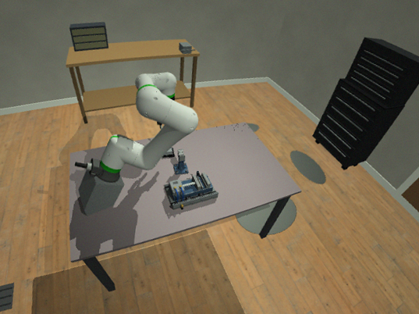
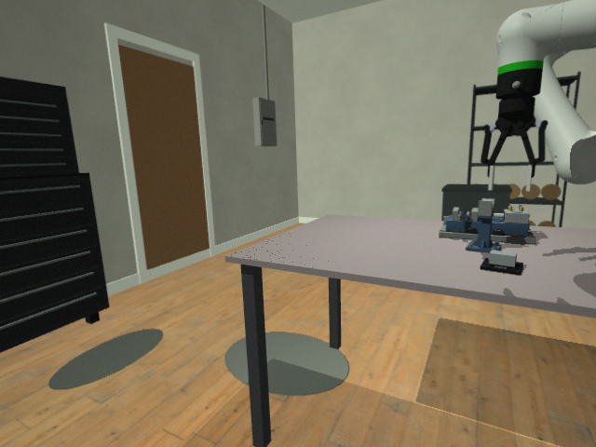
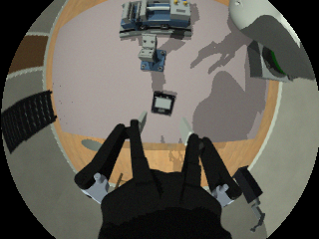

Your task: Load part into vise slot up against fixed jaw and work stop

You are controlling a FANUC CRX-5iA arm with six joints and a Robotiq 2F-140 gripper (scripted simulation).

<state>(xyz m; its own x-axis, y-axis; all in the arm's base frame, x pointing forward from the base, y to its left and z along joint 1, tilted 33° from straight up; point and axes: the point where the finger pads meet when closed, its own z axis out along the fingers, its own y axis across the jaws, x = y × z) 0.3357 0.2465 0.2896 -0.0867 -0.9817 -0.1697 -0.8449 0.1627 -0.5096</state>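
Right now the part is 220 mm below my hand. Round my hand: air cylinder: 390 mm to the right, 160 mm below, 30 mm behind; then vise: 380 mm to the right, 200 mm below, 60 mm ahead; then black infeed plate: 230 mm below, 10 mm to the left.
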